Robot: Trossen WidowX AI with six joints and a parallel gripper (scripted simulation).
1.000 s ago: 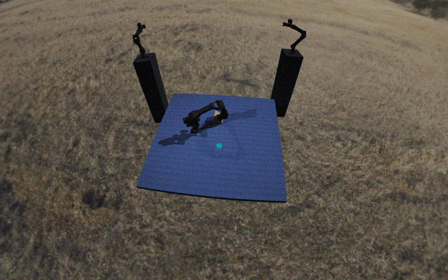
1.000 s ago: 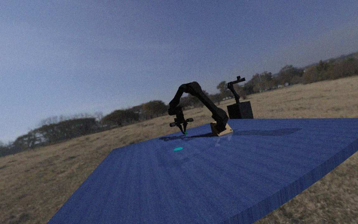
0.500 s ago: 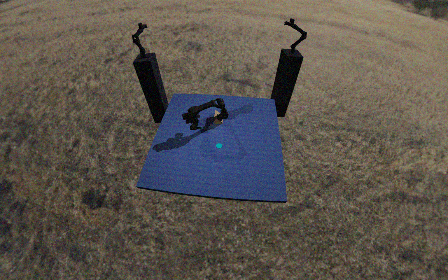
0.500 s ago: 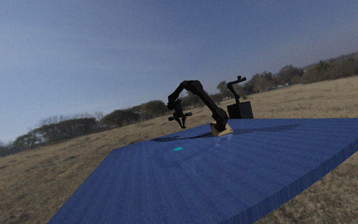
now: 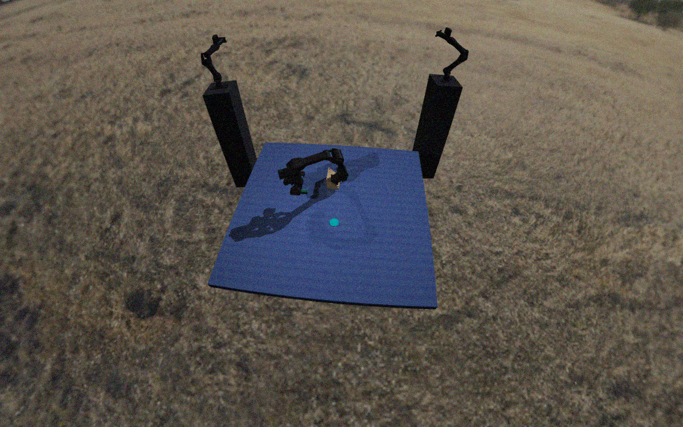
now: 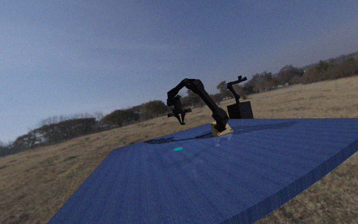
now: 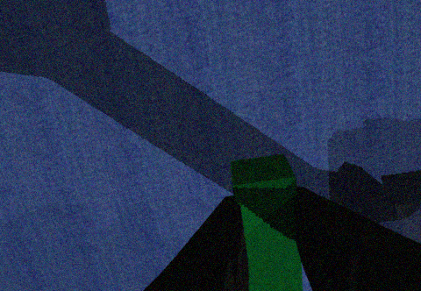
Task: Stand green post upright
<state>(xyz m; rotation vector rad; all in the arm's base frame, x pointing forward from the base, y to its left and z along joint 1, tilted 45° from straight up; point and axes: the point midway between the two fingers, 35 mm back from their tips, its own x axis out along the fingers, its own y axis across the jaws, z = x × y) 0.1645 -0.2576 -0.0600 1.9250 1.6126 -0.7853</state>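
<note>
My gripper tip is now 220 mm to the right of the cyan circle, 160 mm short of it and 120 mm above it. Also, from my gripper tip: green post 20 mm to the left.
</note>
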